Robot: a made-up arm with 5 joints.
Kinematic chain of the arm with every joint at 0, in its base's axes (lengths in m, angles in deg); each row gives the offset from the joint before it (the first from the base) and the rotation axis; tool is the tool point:
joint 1: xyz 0 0 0.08 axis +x
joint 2: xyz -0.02 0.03 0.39 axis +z
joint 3: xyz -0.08 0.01 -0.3 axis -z
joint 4: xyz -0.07 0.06 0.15 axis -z
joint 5: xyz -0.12 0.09 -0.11 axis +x
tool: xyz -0.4 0.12 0
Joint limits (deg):
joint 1: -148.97..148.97
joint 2: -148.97..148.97
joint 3: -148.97..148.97
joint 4: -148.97..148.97
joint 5: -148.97..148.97
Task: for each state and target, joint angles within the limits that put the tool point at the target. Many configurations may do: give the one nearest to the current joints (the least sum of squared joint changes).
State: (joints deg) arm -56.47 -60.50 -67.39 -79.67 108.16
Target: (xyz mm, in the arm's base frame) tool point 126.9 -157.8 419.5
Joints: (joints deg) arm -30.17 -56.43 -73.51 -104.35 135.45
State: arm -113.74 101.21 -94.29 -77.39 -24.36
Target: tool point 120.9 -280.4 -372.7
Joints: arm -131.71 122.26 -104.08 -63.53 -18.53
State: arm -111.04 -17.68 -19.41 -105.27 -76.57
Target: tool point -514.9 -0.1 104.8
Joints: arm -65.80 -58.45 3.98 -96.82 -87.97
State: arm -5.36 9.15 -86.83 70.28 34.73
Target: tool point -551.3 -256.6 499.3
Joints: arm -32.60 30.11 -73.53 44.27 45.07
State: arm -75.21 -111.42 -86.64 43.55 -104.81
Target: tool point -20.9 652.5 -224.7
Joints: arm -25.84 -106.02 -71.21 44.96 -92.71
